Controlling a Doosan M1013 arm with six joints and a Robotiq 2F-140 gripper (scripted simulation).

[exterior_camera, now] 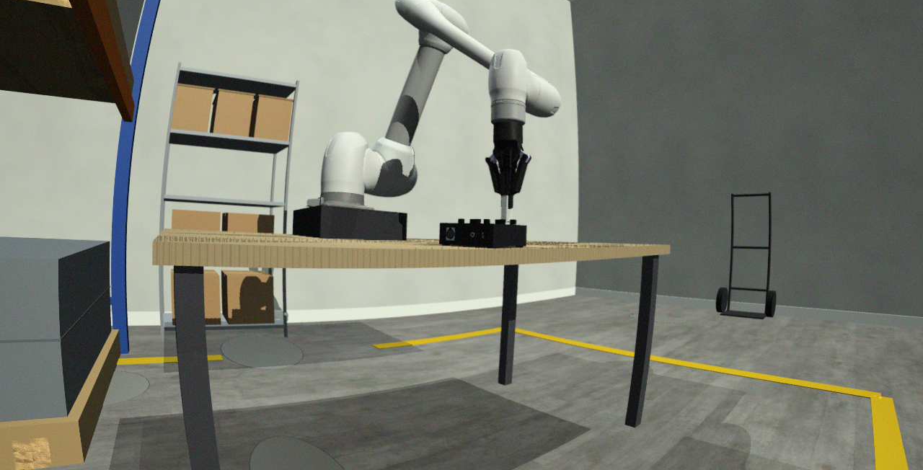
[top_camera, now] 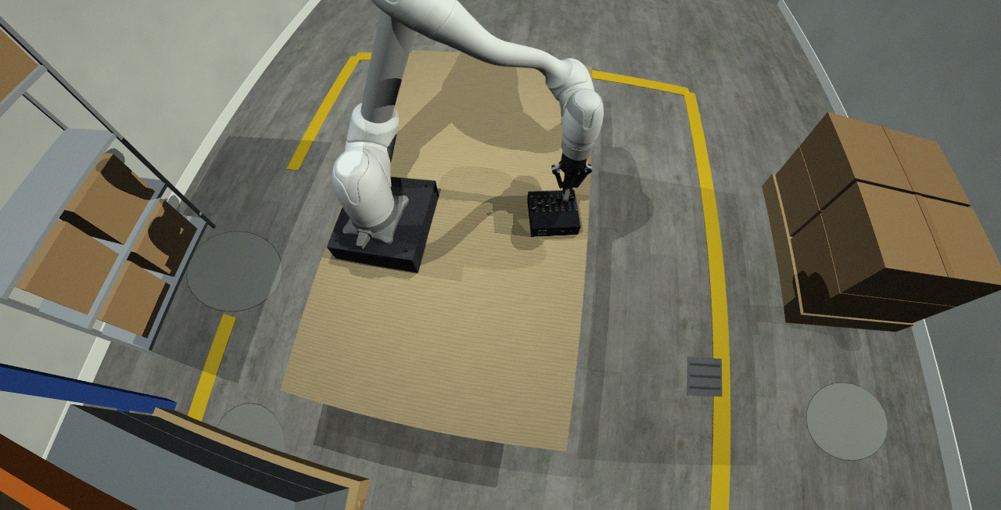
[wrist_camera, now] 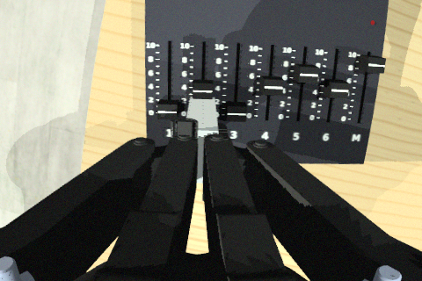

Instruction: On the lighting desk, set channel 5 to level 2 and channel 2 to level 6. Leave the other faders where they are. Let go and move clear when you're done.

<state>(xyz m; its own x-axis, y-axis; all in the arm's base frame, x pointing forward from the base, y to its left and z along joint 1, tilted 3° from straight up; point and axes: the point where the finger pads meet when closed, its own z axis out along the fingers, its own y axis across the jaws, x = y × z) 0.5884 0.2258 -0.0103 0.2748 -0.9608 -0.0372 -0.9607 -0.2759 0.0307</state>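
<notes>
Now: the fader 3 cap 3 cm below my hand, 2 cm behind it and 1 cm to the right of it. Also, from my hand: fader 1 cap (3 cm below, 2 cm ahead); then channel 2 fader cap (3 cm below, 2 cm to the right, 1 cm ahead); then fader 4 cap (4 cm behind, 3 cm to the right, 3 cm below).
</notes>
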